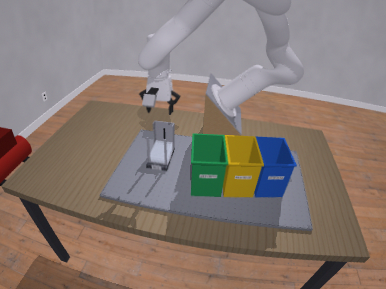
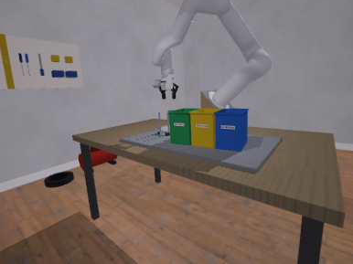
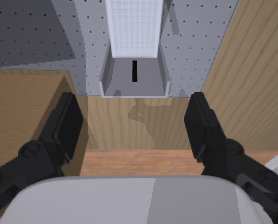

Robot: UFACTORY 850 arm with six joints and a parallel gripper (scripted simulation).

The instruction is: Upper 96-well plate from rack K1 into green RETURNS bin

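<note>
My gripper is now 21 cm above the 96-well plate. Round my hand: yellow bin (13 cm ahead, 34 cm to the left, 16 cm below); then blue bin (13 cm ahead, 47 cm to the left, 16 cm below); then green bin (14 cm ahead, 21 cm to the left, 16 cm below).
</note>
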